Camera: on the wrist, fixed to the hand. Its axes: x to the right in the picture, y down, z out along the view.
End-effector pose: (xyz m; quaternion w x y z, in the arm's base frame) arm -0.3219 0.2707 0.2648 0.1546 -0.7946 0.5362 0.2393
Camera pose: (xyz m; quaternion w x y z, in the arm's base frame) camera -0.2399 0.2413 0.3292 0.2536 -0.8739 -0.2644 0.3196
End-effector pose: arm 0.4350 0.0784 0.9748 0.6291 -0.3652 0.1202 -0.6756
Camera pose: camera 0.3313 0.0519 0.9584 0.0804 0.5826 0.1975 0.7843
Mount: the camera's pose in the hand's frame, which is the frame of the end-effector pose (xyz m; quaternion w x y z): 0.0132 -0.0641 -0.0863 0.6683 -0.1682 -0.2217 -0.6899
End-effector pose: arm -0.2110 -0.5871 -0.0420 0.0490 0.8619 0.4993 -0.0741
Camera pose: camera -0.2534 -0.5303 0.0399 0.2373 0.2069 0.9299 -0.1904
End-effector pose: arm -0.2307 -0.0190 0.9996 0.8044 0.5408 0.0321 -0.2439
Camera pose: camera -0.2282 0.0337 0.9050 0.4674 0.1499 0.2572 -0.8324
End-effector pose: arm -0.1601 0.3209 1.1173 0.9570 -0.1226 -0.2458 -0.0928
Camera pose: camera -0.1253 0.2341 1.0627 0.5004 -0.0939 -0.4454 -0.7364
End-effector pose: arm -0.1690 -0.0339 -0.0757 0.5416 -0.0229 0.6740 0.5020
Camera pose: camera -0.1986 -0.1194 -0.1352 0.8538 -0.4601 0.2301 0.0803
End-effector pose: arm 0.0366 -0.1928 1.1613 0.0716 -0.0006 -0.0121 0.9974
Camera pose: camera 0.0329 -0.1254 1.0766 0.7331 0.2170 -0.1921 0.6152
